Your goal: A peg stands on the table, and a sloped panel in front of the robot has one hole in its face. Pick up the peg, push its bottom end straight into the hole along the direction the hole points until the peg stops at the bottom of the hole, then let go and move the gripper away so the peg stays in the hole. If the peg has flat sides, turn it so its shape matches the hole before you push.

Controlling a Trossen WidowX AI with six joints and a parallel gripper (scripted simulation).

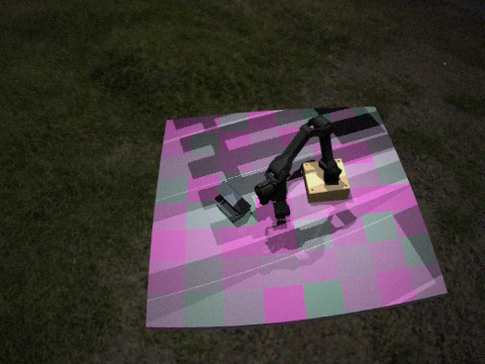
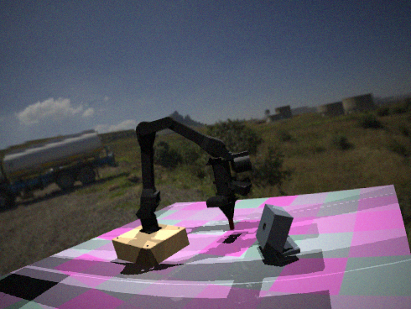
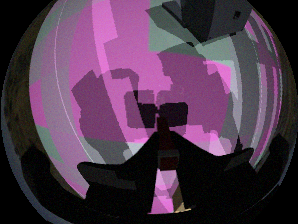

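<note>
The sloped grey panel is 200 mm ahead of my gripper tip and 70 mm to the right of it. From my gripper tip the other things lie so: peg: 20 mm above; then dark foot: 220 mm ahead, 70 mm below, 50 mm to the right.
</note>
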